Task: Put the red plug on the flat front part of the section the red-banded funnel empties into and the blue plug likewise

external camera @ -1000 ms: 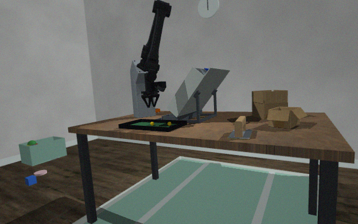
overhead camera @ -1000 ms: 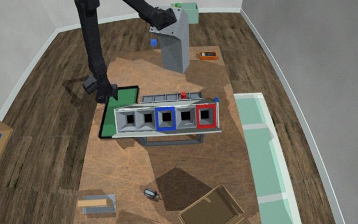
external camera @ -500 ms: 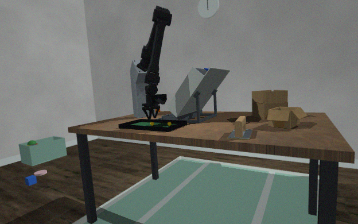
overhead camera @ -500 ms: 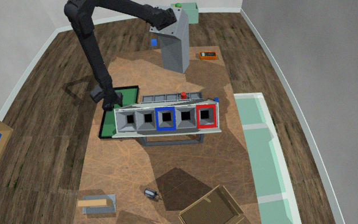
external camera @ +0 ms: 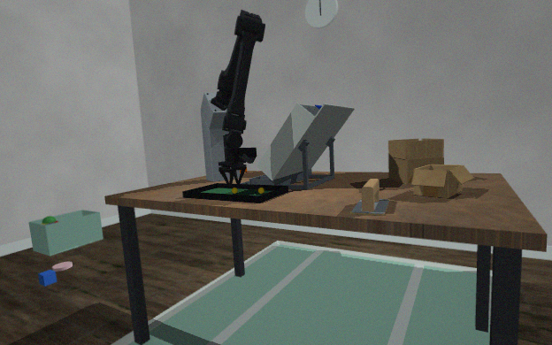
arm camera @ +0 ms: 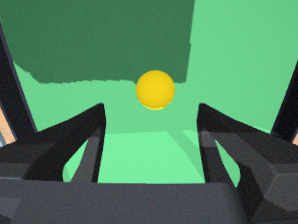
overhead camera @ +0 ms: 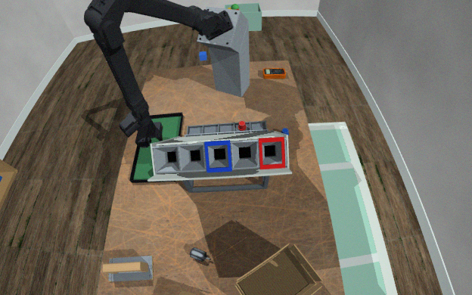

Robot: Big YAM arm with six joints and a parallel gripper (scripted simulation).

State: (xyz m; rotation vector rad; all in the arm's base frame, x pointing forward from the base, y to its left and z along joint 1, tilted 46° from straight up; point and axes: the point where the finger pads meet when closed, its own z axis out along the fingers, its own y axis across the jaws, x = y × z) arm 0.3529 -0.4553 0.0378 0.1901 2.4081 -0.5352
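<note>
Right now my hand is 40 mm above the green marble tray. Round my hand: small tool: 550 mm ahead, 50 mm to the left, 30 mm below; then cover: 230 mm ahead, 270 mm to the left, 160 mm above; then red plug: 70 mm ahead, 400 mm to the left, 20 mm below.
</note>
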